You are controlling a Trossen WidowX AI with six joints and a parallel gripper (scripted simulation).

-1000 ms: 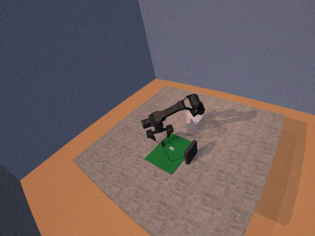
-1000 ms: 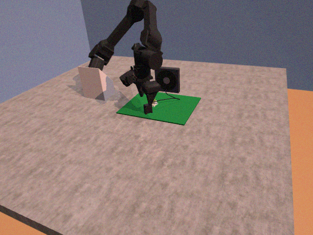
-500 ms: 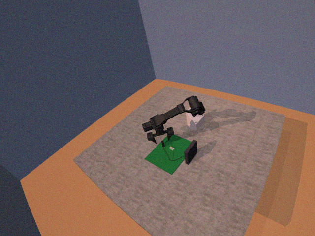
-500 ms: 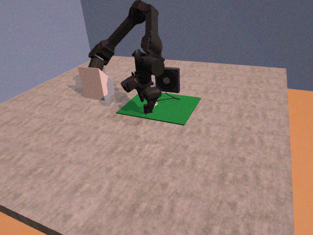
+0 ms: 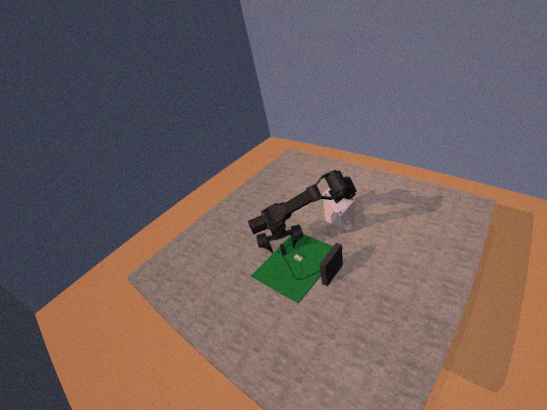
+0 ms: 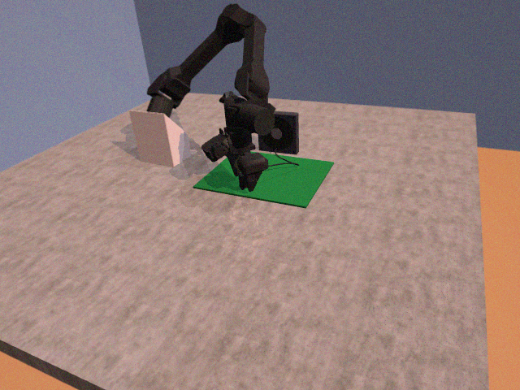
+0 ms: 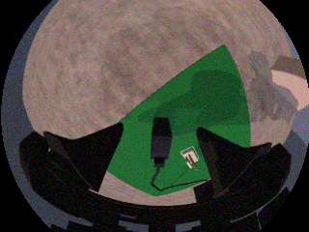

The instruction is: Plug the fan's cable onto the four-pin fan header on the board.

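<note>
My gripper tip is now 10 mm to the right of the black plug and 10 mm below it. From my gripper tip the other things lie so: black fan (240 mm to the left, 40 mm above, 30 mm behind); then green board (90 mm to the left, 30 mm below, 10 mm ahead).
</note>
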